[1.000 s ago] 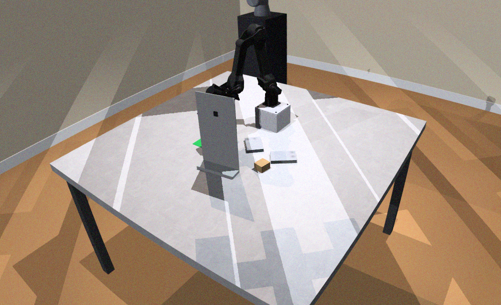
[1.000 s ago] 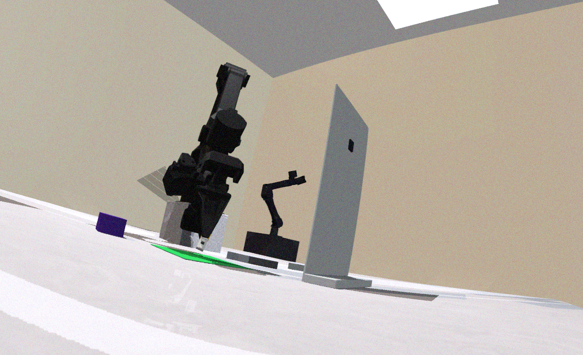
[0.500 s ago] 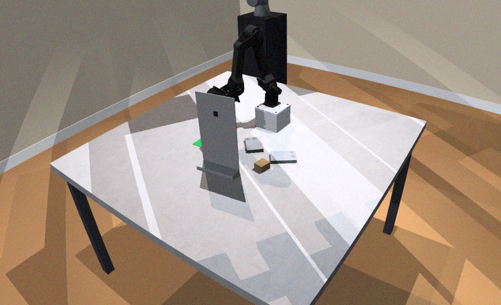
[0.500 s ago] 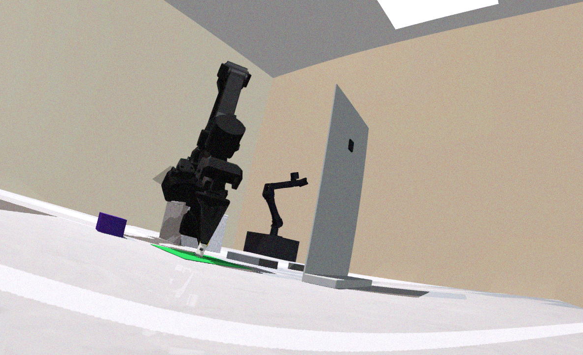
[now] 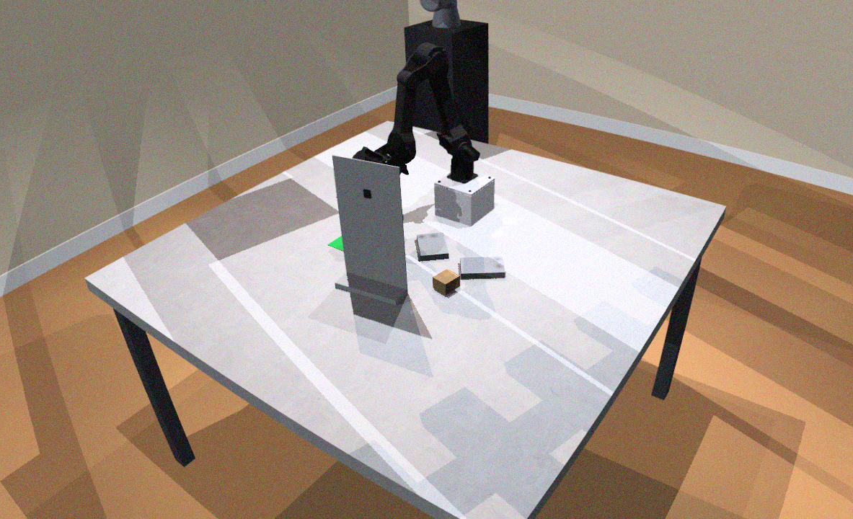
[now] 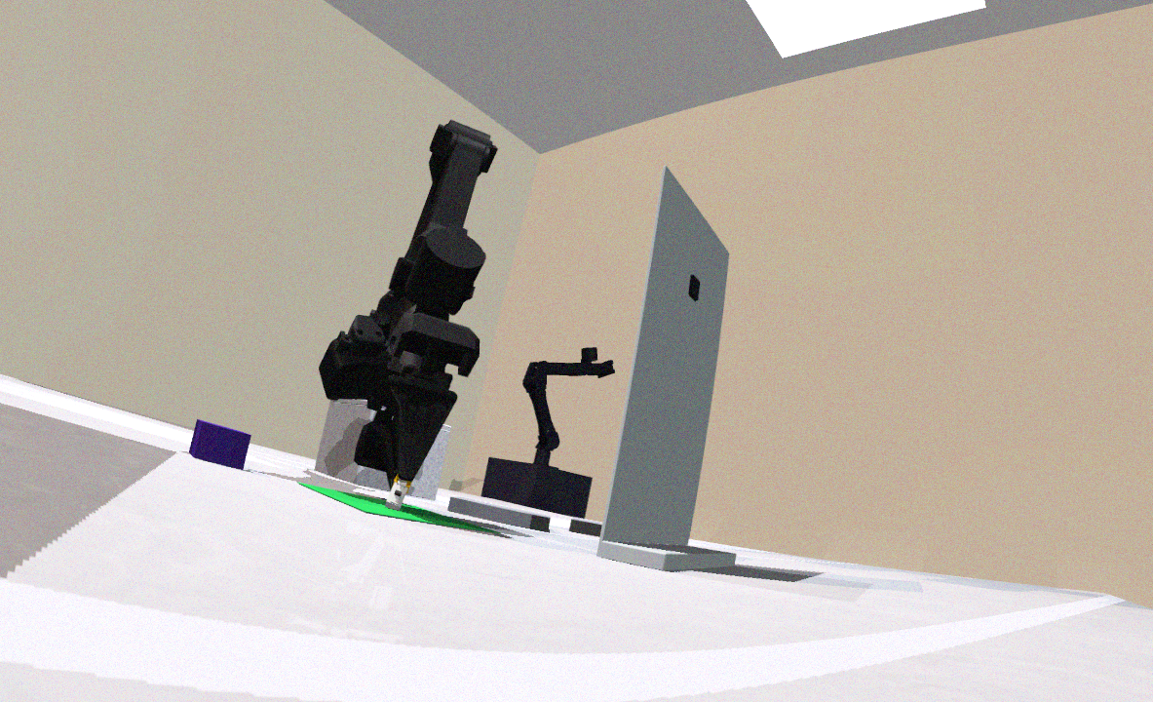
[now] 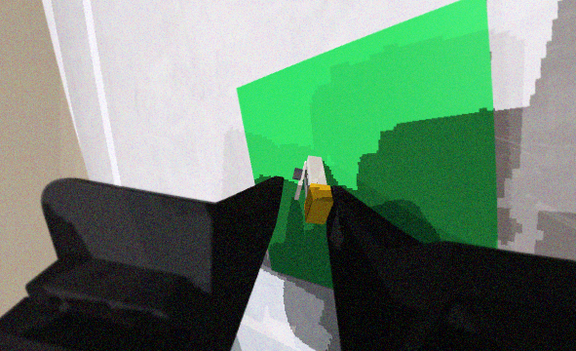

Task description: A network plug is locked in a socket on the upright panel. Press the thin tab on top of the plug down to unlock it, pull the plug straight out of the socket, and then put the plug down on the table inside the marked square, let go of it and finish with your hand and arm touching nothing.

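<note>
Right now my gripper tip is right at the yellow network plug. Round my gripper tip: upright panel 18 cm to the left, 13 cm above, 12 cm ahead; thin pale tab 1 cm to the right, 1 cm ahead; green marked square 2 cm below, 1 cm behind.
</note>
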